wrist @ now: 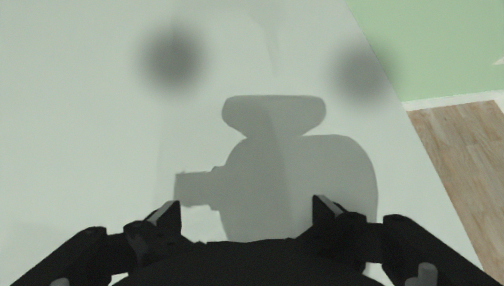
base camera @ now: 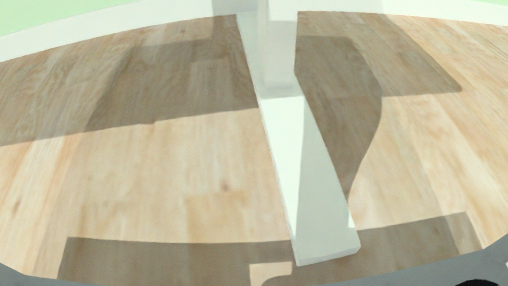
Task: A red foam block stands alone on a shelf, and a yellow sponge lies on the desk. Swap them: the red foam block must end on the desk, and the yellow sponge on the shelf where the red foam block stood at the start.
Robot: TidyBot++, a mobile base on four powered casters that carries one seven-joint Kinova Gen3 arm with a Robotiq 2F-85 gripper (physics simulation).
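Frame: origin at the arm's base, x ahead, y left, z up, level; metres.
Seen in the pictures: gripper, fingertip midpoint: [wrist: 246,212].
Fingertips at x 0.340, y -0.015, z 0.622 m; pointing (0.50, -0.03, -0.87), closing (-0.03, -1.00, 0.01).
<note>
A point is followed by its place in that frame.
My gripper [wrist: 246,212] {x 0.340, y -0.015, z 0.622 m} is open and empty in the wrist view. Its two black fingertips stand wide apart over a pale grey-white surface [wrist: 80,125] {x 0.458, y 0.162, z 0.554 m}, which looks like the desk top. The gripper's dark shadow falls on that surface ahead of and below the fingers. The red foam block and the yellow sponge do not show in either view, and neither does the shelf where the block stood.
In the wrist view the surface's edge runs down the right side, with wooden floor [wrist: 467,150] {x 0.758, y -1.271, z -0.396 m} and a green wall [wrist: 430,45] {x 1.030, y -0.802, z 0.110 m} beyond. In the base camera view a white foot bar [base camera: 325,200] with an upright post [base camera: 280,50] {x 0.514, y -0.059, z -0.291 m} stands on the floor close ahead.
</note>
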